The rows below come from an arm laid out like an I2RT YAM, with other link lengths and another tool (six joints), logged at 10 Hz.
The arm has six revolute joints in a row. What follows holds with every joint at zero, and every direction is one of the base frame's. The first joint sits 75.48 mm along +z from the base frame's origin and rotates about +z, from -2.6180 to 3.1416 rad. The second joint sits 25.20 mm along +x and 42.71 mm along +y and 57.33 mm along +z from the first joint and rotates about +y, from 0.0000 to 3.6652 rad. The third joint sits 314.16 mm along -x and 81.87 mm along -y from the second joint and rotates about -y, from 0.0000 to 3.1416 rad. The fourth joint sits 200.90 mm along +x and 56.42 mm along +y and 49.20 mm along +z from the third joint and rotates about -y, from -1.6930 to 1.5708 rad. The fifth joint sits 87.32 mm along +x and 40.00 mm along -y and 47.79 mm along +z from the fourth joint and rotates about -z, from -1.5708 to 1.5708 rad. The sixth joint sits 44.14 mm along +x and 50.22 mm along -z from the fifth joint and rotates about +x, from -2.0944 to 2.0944 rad. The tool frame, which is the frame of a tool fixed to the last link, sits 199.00 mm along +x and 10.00 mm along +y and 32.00 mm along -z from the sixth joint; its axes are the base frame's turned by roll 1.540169, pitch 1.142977 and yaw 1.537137 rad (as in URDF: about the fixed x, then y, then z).
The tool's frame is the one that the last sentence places.
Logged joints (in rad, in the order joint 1, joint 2, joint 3, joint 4, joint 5, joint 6), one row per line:
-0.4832 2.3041 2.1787 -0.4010 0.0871 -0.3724
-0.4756 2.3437 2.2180 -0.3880 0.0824 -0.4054
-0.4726 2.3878 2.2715 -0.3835 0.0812 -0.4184
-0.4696 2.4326 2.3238 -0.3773 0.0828 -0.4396
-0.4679 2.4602 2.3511 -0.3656 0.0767 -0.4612
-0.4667 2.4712 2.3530 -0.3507 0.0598 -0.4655
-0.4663 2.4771 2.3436 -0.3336 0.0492 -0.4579
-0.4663 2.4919 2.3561 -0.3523 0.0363 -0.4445
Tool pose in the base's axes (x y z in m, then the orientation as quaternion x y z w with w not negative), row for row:
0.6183 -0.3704 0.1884 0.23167 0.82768 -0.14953 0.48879
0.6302 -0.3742 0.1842 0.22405 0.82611 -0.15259 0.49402
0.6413 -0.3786 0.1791 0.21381 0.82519 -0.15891 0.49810
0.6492 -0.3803 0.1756 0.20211 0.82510 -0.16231 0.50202
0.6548 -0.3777 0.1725 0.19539 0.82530 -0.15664 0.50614
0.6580 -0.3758 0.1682 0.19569 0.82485 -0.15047 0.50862
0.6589 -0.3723 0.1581 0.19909 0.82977 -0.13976 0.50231
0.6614 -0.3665 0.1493 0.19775 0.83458 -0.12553 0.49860
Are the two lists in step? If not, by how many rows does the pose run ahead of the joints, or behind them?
The pose runs 1 row ahead of the joints: the pose in row i belongs to the joints in row i + 1.
